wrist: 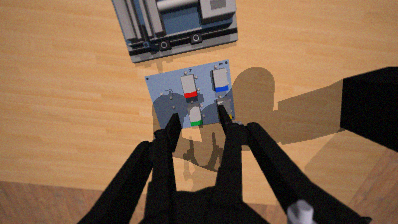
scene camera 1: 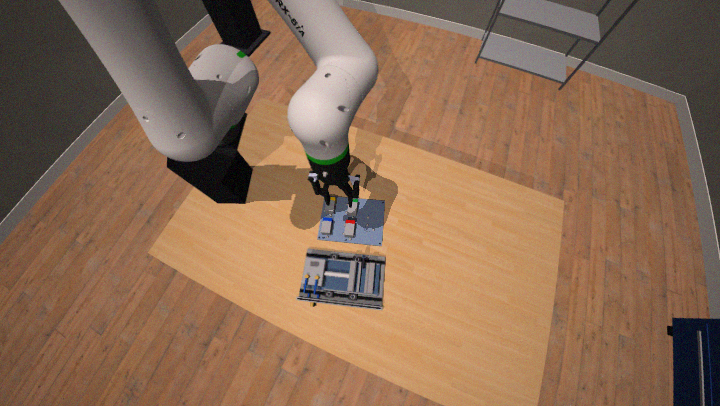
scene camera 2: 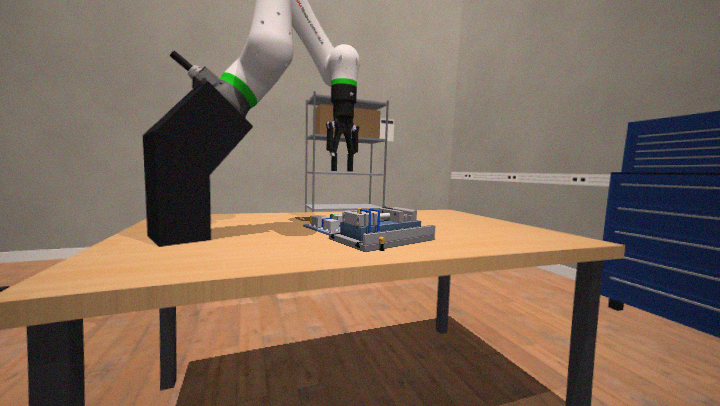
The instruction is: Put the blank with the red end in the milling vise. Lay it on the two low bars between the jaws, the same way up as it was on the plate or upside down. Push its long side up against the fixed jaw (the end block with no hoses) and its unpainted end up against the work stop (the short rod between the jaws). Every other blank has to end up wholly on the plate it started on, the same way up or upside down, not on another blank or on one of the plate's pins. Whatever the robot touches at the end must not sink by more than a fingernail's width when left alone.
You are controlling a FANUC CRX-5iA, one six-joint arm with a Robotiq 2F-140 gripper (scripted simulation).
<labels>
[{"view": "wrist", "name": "gripper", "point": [199, 116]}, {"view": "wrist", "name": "blue-grey plate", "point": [158, 83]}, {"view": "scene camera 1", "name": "gripper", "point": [339, 202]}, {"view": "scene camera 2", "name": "gripper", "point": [342, 171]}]
</labels>
